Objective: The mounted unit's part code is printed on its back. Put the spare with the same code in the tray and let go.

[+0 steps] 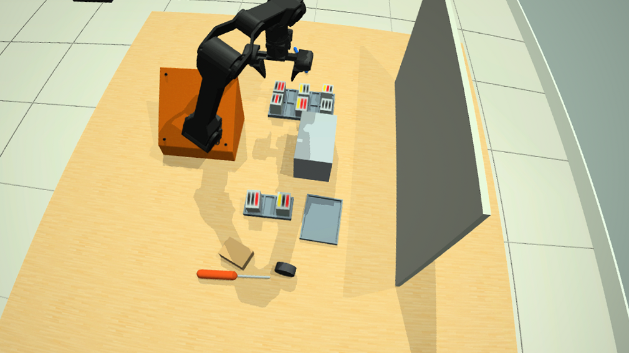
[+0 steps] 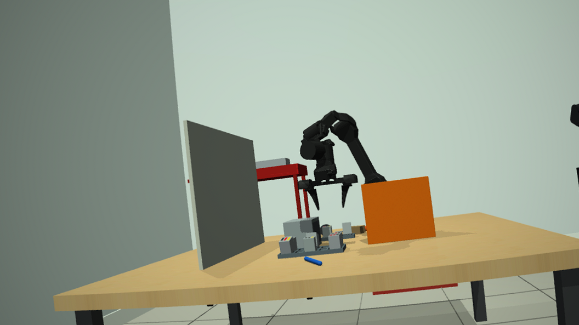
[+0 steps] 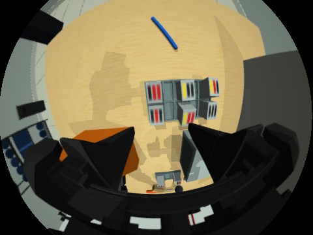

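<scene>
The grey spare lies 1 cm behind my gripper tip, 1 cm to the right of it and 9 cm below it. Round my gripper tip: mounted unit (13 cm ahead, 15 cm to the right, 8 cm below); grey tray (18 cm ahead, 35 cm to the right, 13 cm below); blue pen (3 cm ahead, 23 cm to the left, 12 cm below).
</scene>
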